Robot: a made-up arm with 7 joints. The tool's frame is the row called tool.
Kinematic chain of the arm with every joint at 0, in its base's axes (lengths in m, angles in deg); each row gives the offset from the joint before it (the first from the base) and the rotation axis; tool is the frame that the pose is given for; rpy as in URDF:
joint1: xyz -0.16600 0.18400 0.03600 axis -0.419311 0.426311 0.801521
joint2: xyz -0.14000 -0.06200 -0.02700 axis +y
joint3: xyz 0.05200 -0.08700 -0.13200 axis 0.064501 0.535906 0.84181
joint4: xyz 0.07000 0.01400 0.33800 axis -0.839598 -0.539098 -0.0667
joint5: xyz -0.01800 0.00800 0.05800 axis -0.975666 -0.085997 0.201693
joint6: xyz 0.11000 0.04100 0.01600 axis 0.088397 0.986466 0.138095
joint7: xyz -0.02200 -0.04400 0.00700 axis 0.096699 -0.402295 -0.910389
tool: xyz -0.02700 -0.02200 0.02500 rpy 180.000 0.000 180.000
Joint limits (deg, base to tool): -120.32..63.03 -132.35..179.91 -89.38..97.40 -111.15..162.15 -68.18..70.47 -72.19..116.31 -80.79..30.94
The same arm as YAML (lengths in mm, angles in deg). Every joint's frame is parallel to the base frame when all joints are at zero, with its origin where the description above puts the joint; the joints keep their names.
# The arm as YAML. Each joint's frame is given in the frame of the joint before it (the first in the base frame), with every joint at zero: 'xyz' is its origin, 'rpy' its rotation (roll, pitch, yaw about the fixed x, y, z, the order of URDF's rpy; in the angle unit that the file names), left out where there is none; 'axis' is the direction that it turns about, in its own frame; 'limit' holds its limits. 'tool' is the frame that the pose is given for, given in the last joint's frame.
units:
  length: mm
  angle: deg
joints:
  - name: joint1
    type: revolute
    origin:
      xyz: [-166.0, 184.0, 36.0]
    axis: [-0.419311, 0.426311, 0.801521]
    limit:
      lower: -120.32
      upper: 63.03
  - name: joint2
    type: revolute
    origin:
      xyz: [-140.0, -62.0, -27.0]
    axis: "+y"
    limit:
      lower: -132.35
      upper: 179.91
  - name: joint3
    type: revolute
    origin:
      xyz: [52.0, -87.0, -132.0]
    axis: [0.064501, 0.535906, 0.84181]
    limit:
      lower: -89.38
      upper: 97.4
  - name: joint4
    type: revolute
    origin:
      xyz: [70.0, 14.0, 338.0]
    axis: [-0.839598, -0.539098, -0.0667]
    limit:
      lower: -111.15
      upper: 162.15
  - name: joint5
    type: revolute
    origin:
      xyz: [-18.0, 8.0, 58.0]
    axis: [-0.975666, -0.085997, 0.201693]
    limit:
      lower: -68.18
      upper: 70.47
  - name: joint6
    type: revolute
    origin:
      xyz: [110.0, 41.0, 16.0]
    axis: [0.088397, 0.986466, 0.138095]
    limit:
      lower: -72.19
      upper: 116.31
  - name: joint7
    type: revolute
    origin:
      xyz: [-22.0, -44.0, 7.0]
    axis: [0.096699, -0.402295, -0.910389]
    limit:
      lower: -80.79
      upper: 30.94
tool:
  origin:
    xyz: [-27.0, -22.0, 25.0]
    rpy: [180.0, 0.0, 180.0]

